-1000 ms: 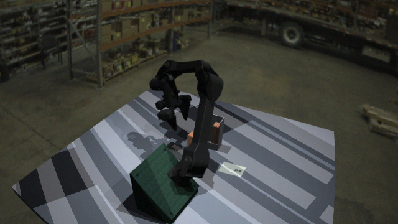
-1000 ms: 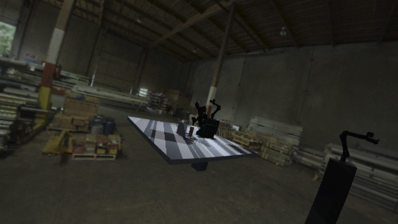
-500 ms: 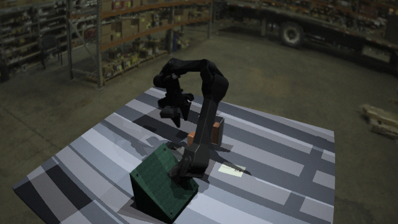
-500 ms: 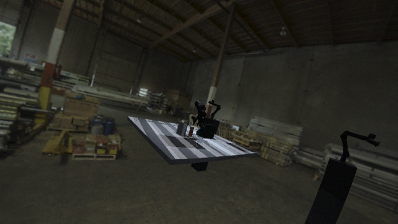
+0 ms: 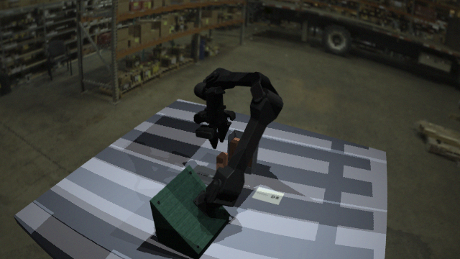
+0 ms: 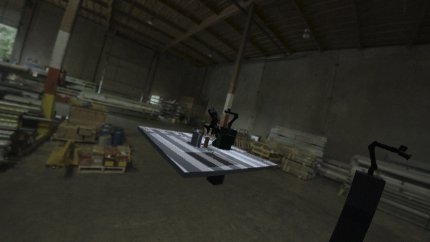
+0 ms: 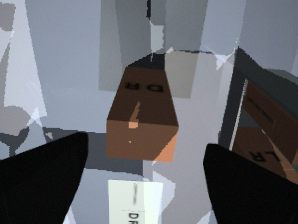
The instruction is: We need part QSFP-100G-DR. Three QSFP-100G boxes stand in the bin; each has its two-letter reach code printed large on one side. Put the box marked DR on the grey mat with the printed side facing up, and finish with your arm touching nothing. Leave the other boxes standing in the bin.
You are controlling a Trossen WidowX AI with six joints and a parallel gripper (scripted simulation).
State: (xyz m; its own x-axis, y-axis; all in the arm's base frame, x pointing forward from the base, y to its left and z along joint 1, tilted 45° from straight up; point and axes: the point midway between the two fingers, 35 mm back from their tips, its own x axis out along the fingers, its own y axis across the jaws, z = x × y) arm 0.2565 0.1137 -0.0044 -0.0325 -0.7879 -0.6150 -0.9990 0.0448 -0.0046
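Right now my gripper tip is 40 mm to the right of the grey mat and 150 mm above it. From my gripper tip the other things lie so: white card 10 mm behind, 210 mm to the right, 150 mm below.
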